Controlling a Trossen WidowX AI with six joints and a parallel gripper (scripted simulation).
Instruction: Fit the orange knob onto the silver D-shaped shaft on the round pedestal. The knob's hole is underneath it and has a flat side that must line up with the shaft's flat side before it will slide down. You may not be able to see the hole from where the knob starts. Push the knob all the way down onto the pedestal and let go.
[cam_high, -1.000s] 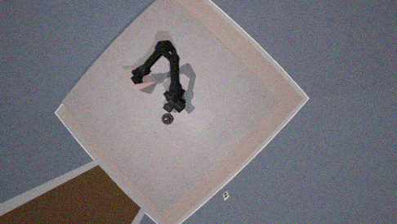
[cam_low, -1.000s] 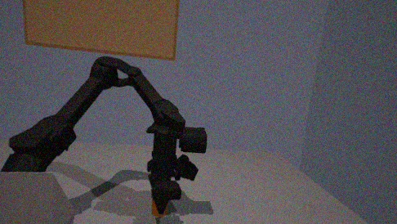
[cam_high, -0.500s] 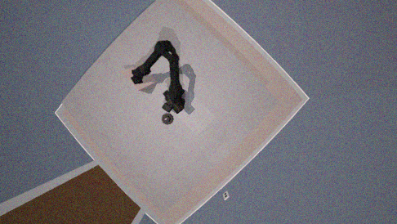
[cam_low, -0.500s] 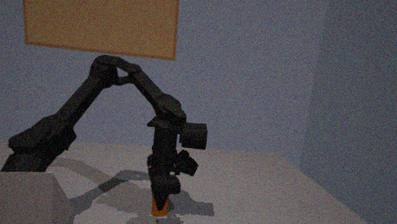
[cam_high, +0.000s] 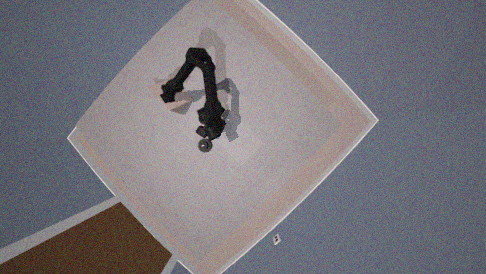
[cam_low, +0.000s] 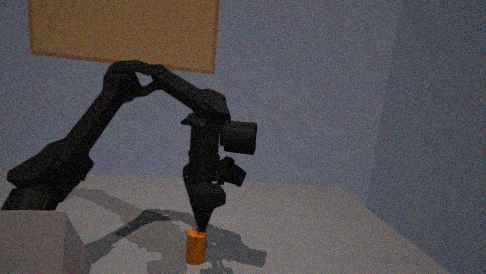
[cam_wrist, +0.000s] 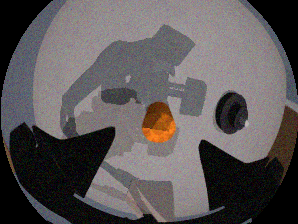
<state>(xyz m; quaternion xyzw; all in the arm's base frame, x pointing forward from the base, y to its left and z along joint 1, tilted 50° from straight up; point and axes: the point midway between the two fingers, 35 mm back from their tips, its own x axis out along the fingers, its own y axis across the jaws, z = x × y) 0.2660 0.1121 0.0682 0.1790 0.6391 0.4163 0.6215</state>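
Right now the orange knob is 4 cm below my gripper tip. From my gripper tip the other things lie so: dark round pedestal: 14 cm to the right, 7 cm ahead, 5 cm below.
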